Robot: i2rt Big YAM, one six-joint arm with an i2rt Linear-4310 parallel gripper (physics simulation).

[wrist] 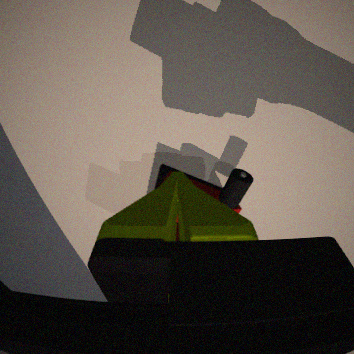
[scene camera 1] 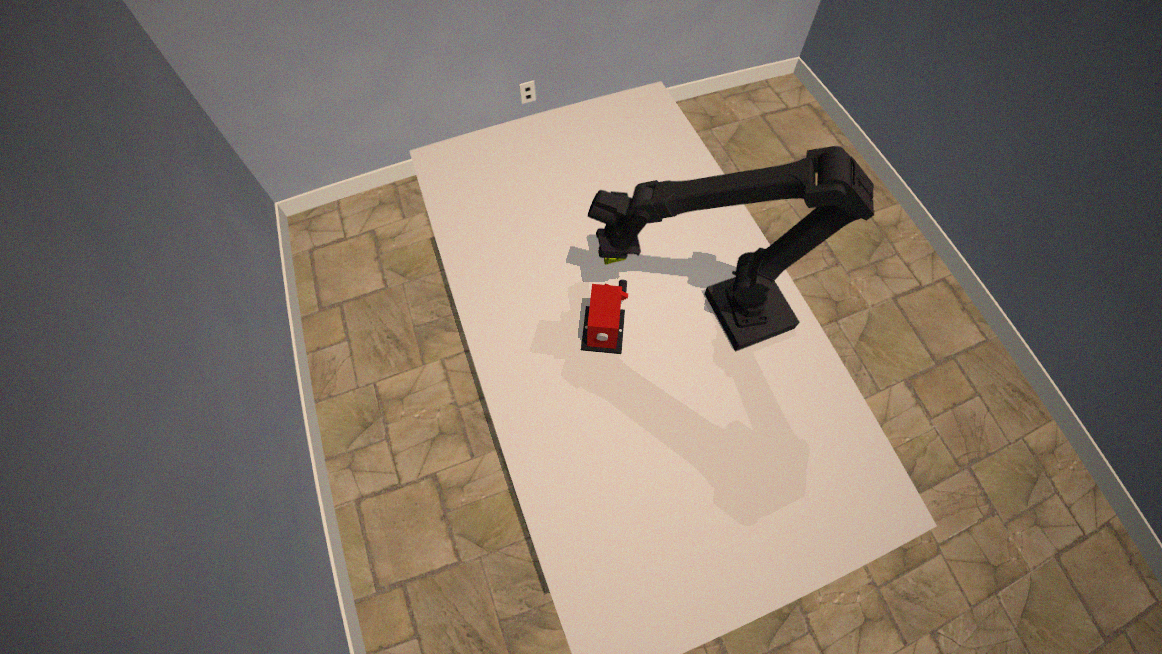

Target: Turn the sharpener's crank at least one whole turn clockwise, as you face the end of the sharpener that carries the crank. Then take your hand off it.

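Places are measured from the arm's base along level axes (x right, y down, z ahead), in millimetres.
Pixels of known places: gripper, between the fingertips: (wrist: 177, 179) (scene camera 1: 605, 262); arm's base, origin of its link: (scene camera 1: 746, 305).
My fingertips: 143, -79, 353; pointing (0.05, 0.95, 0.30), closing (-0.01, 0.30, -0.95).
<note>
For each thing: its top centre in the pictures, then the offset to it from my fingertips, as dx, dy, dz. "*": a spot on its surface instead. Level surfaces: height alone.
- red sharpener, a spot on its surface: (scene camera 1: 604, 307) * -132, -10, +27
- crank's black handle, a spot on its surface: (wrist: 237, 188) (scene camera 1: 622, 282) * -36, +53, -42
- crank, centre of its top: (scene camera 1: 615, 286) -62, +19, -14
- pale table top, height of its surface: dy +117
The red sharpener (scene camera 1: 604, 307) stands on its black base (scene camera 1: 601, 350) near the middle of the table. In the wrist view it is mostly hidden behind the fingers. The crank's black handle (scene camera 1: 622, 285) (wrist: 237, 188) sticks out at the sharpener's far end, on its right side in both views. A red piece of the crank (scene camera 1: 624, 295) shows beside it. My gripper (scene camera 1: 614, 260) (wrist: 177, 179) is shut and empty, its green fingertips together. It is above the table just beyond the crank end, with the handle to the right of the fingers in the wrist view, apart from them.
The pale table top (scene camera 1: 650, 503) carries the sharpener and the arm's black base (scene camera 1: 764, 324), which stands to the right of the sharpener. The arm reaches over the table beyond the sharpener. The table's left edge runs left of the sharpener. A wall with an outlet (scene camera 1: 527, 91) stands behind.
</note>
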